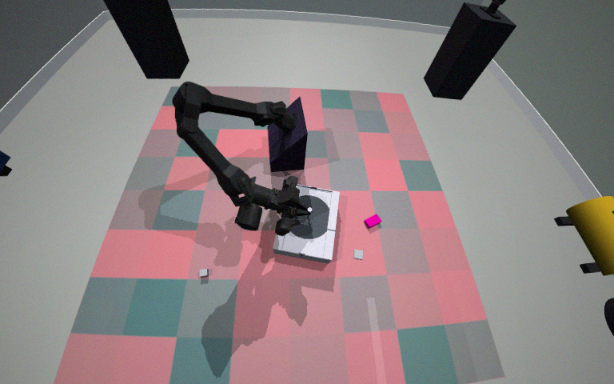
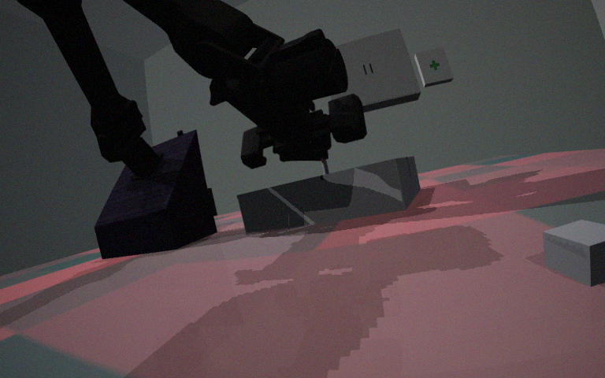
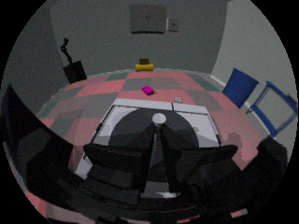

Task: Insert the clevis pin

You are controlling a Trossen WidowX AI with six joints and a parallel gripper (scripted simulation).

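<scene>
Now: the steel clevis pin 10 mm below my gripper tip. Round my gripper tip: dark aluminium disc: 10 mm to the right, 30 mm below; then grey cube: 180 mm ahead, 330 mm to the right, 80 mm below; then steel tray: 10 mm ahead, 50 mm below.
</scene>
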